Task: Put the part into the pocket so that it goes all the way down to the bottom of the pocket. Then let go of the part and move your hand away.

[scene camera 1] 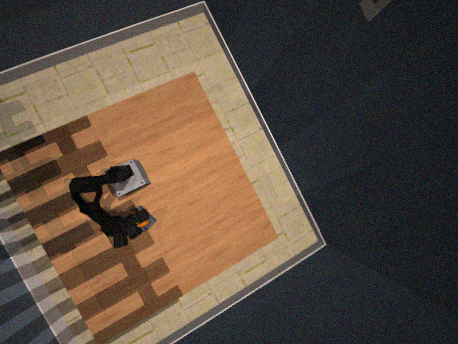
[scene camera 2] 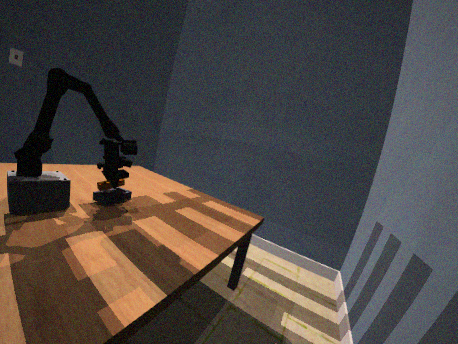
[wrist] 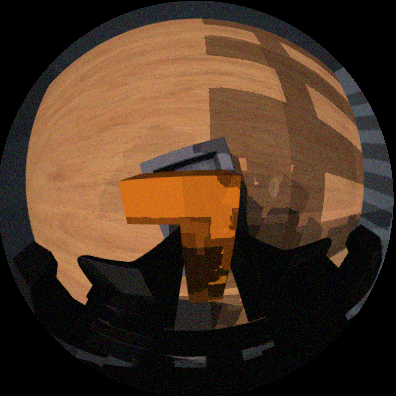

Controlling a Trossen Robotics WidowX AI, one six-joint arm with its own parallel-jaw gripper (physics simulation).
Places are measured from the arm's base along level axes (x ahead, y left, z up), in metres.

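Pixels of known places: gripper, fingertip midpoint: (scene camera 1: 139, 219) (scene camera 2: 113, 187) (wrist: 203, 229); arm's base at its link origin: (scene camera 1: 126, 172) (scene camera 2: 28, 174).
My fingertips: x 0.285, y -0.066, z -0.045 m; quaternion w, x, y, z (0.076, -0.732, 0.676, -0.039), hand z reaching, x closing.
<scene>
For each thing: its top centre in the pictures, then the offset to it from my fingertips. Level surfaces: height alone.
- orange L-shaped piece at its top centre: (wrist: 180, 273) (scene camera 2: 110, 177) (scene camera 1: 137, 218) dx -0.011, dy +0.013, dz +0.042 m
- low grey block at its top centre: (wrist: 200, 216) (scene camera 2: 113, 191) (scene camera 1: 141, 219) dx +0.004, dy +0.002, dz -0.023 m
- wooden table at its surface level: dz -0.059 m
The part is an orange L-shaped piece (scene camera 1: 143, 223) (scene camera 2: 104, 185) (wrist: 180, 197). My gripper (scene camera 1: 139, 219) (scene camera 2: 115, 179) (wrist: 203, 229) is shut on one leg of it; the other leg points left in the wrist view. The pocket is in a low grey block (scene camera 1: 152, 220) (scene camera 2: 112, 196) (wrist: 175, 156) on the table. The part is over the block, very low; whether they touch cannot be told. In the wrist view the block's far rim slants against the part's far edge, with a dark strip of the pocket beyond the part. The part hides most of the pocket.
The arm's grey base box (scene camera 1: 138, 179) (scene camera 2: 39, 194) stands on the wooden table (scene camera 1: 200, 150) (scene camera 2: 90, 255) (wrist: 100, 110), a short way from the block. Striped shadows cross the table. A table corner and leg (scene camera 2: 240, 262) show in scene camera 2.
</scene>
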